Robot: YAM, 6 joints.
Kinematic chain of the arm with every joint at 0, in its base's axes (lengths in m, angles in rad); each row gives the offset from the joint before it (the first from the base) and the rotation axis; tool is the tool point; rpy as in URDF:
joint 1: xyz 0 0 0.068 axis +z
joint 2: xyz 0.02 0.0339 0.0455 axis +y
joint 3: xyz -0.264 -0.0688 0 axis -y
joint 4: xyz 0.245 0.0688 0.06 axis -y
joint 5: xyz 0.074 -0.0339 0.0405 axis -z
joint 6: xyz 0.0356 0 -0.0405 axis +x
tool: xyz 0 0 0 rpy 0 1.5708 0
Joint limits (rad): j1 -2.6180..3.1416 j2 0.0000..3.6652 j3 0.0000..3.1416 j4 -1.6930..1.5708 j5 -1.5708..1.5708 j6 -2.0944..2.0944
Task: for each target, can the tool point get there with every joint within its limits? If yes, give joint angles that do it. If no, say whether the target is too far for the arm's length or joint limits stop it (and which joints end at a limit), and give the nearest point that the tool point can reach.
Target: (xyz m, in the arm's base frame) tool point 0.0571 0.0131 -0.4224
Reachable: no: joint limits stop it (at a limit: joint 2) | nearest point 0.0922 0.0211 -0.3459 | short by 0.085 m
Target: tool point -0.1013 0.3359 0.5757
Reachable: yes | joints 1.9512 1.7704 2.1958 0.1190 1.0365 0.6463
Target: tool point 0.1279 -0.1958 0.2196
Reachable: yes | joints -0.9058 1.1220 0.5760 -0.0246 0.6025 -0.8238
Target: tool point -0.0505 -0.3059 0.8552
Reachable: no: too far | nearest point -0.0404 -0.2446 0.6964 | short by 0.171 m
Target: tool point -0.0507 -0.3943 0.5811
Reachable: yes | joints -1.6773 1.9404 2.4375 0.0005 0.2420 1.6067
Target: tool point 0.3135 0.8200 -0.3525
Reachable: no: too far | nearest point 0.2035 0.5324 -0.1852 | short by 0.350 m
